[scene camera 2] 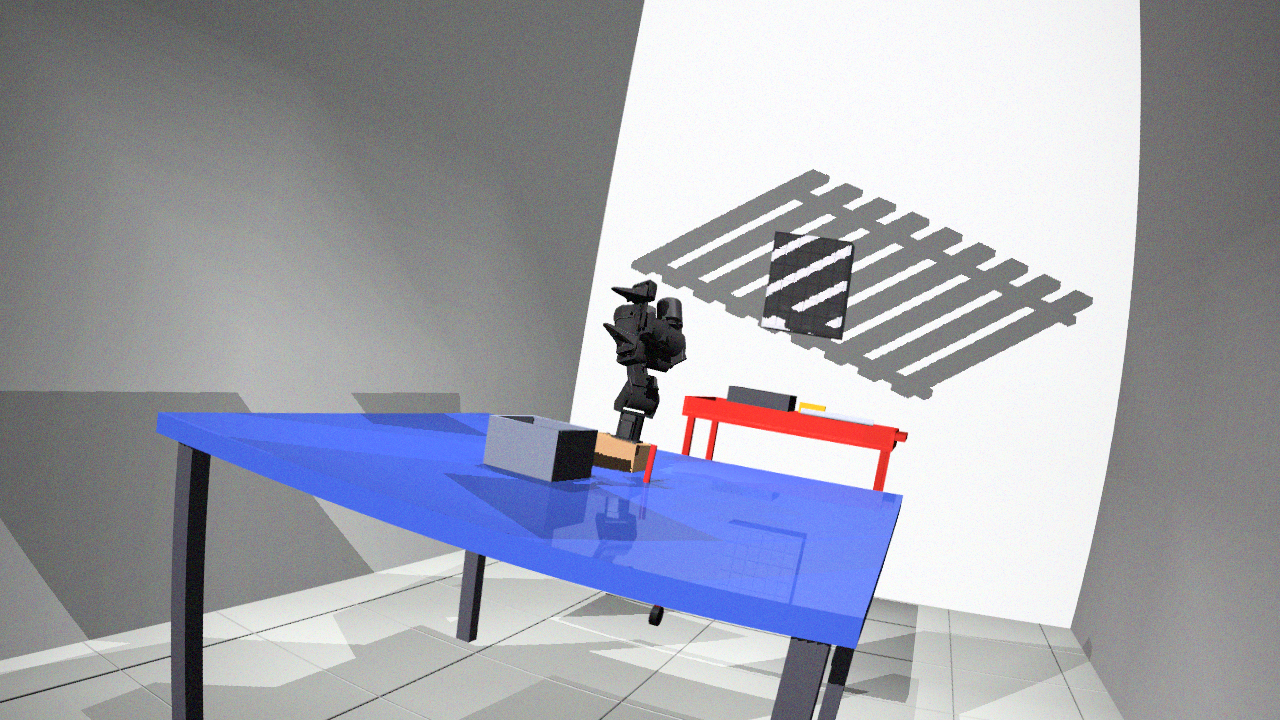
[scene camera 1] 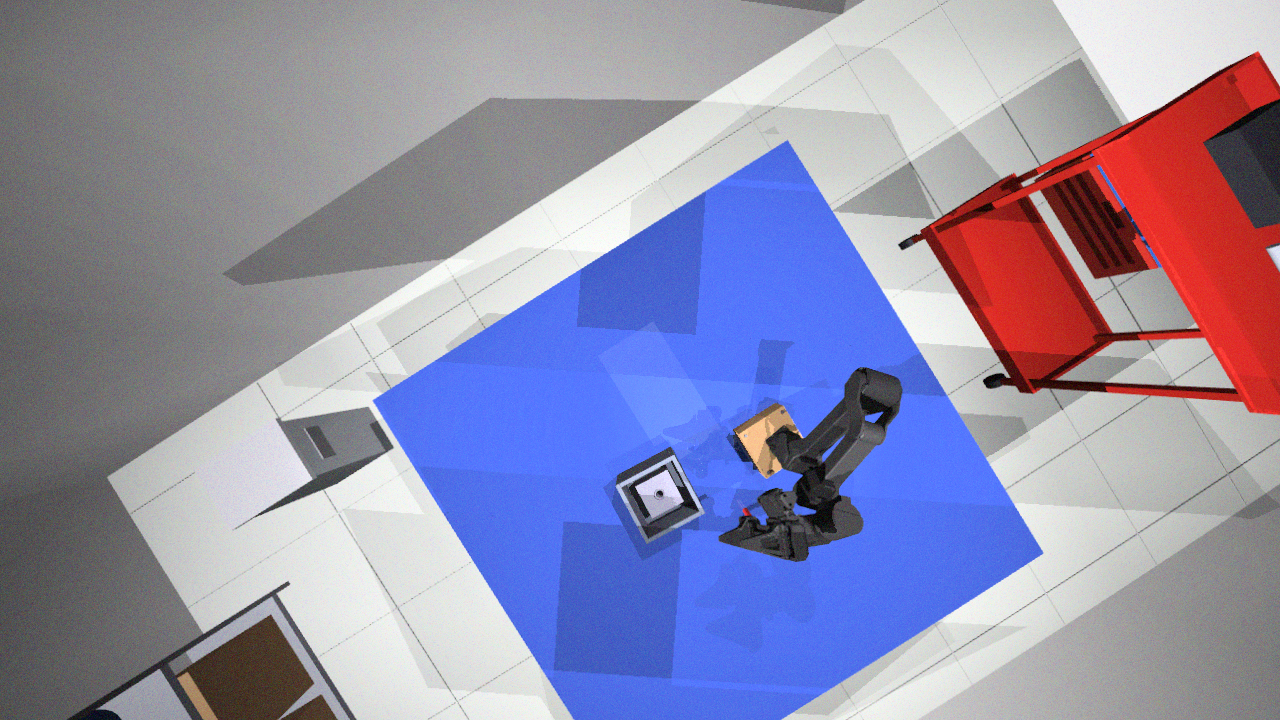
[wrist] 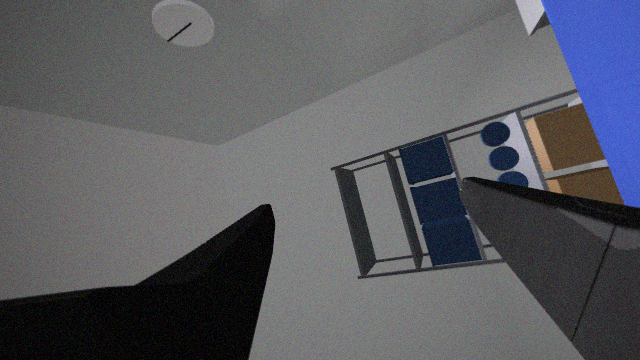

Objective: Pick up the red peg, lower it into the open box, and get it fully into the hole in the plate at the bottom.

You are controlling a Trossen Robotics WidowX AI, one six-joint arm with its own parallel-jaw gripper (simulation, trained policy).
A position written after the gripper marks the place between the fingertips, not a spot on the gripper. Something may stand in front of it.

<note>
In view: the gripper [scene camera 1: 728, 541], a grey box [scene camera 2: 546, 449] and a pale plate [scene camera 1: 661, 480].
The gripper shows as well in scene camera 2 [scene camera 2: 608, 305] and in the wrist view [wrist: 364, 201]. The wrist view misses the grey box: it is out of frame. Scene camera 2 does not show the pale plate, which is hidden by the grey box.
</note>
